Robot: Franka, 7 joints.
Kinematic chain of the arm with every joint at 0, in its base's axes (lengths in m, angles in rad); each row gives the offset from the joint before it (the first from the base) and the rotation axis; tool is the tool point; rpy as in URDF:
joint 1: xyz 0 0 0.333 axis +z
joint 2: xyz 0 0 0 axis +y
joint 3: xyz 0 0 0.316 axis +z
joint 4: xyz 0.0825 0 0 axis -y
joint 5: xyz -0.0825 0 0.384 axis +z
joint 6: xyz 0 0 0 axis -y
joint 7: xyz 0.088 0 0 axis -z
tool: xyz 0 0 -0.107 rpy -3.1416 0 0
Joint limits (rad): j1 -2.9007..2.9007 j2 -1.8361..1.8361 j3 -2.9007..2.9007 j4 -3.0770..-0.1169 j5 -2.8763..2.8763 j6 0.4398..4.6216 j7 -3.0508..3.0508
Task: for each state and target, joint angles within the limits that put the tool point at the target. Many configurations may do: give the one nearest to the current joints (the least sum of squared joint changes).
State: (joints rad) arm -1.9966 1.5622 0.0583 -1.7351 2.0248 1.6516 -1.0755
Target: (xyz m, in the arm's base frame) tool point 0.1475 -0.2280 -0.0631
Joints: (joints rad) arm -2.0499 1.3374 0.2772 -2.4307 1.8033 1.4589 -1.0755
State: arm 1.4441 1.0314 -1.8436 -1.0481 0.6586 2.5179 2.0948
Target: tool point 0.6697 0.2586 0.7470
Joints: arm 1.0419 1.0661 -1.7541 -0.9601 0.6504 2.5479 2.0948
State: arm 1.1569 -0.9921 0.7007 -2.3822 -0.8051 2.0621 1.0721
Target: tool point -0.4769 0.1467 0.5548
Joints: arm 1.3751 -1.0429 1.2021 -2.1805 -0.7949 2.2090 1.0721
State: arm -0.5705 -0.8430 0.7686 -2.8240 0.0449 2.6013 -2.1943
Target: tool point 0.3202 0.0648 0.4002
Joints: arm -0.4559 -0.9669 0.7797 -2.9362 0.0446 2.5587 -2.1943
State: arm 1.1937 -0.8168 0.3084 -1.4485 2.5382 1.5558 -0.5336
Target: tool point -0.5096 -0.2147 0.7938
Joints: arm 1.2842 -1.2714 0.7526 -1.6118 2.4045 1.3748 -0.5336
